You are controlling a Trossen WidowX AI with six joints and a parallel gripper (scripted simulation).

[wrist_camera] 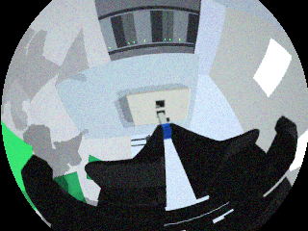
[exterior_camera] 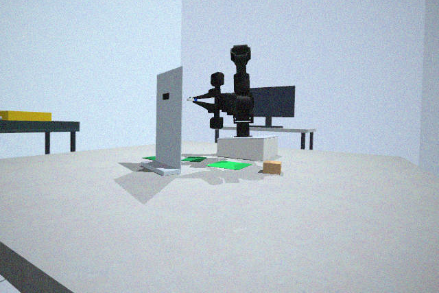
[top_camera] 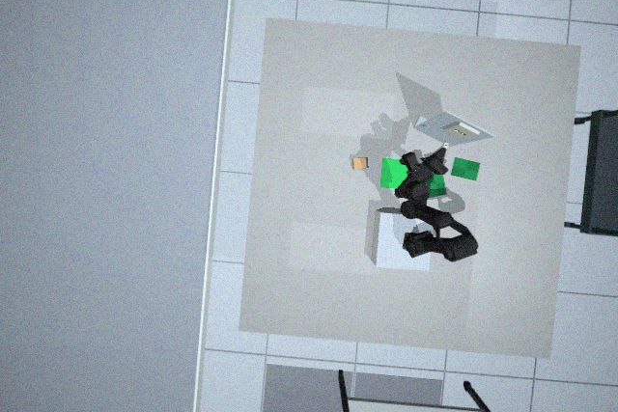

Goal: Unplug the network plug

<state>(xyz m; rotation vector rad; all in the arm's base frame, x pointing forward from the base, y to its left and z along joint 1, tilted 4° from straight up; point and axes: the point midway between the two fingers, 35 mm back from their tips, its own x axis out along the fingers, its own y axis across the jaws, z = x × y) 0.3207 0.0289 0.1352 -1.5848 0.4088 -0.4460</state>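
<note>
The green marked square lies 22 cm below my gripper tip, 10 cm behind it and 8 cm to the left of it. The rest, counted from my gripper tip: orange block: 24 cm to the left, 20 cm below, 9 cm behind; then upright grey panel: 8 cm below, 8 cm ahead, 4 cm to the right; then network plug: 1 cm ahead.
</note>
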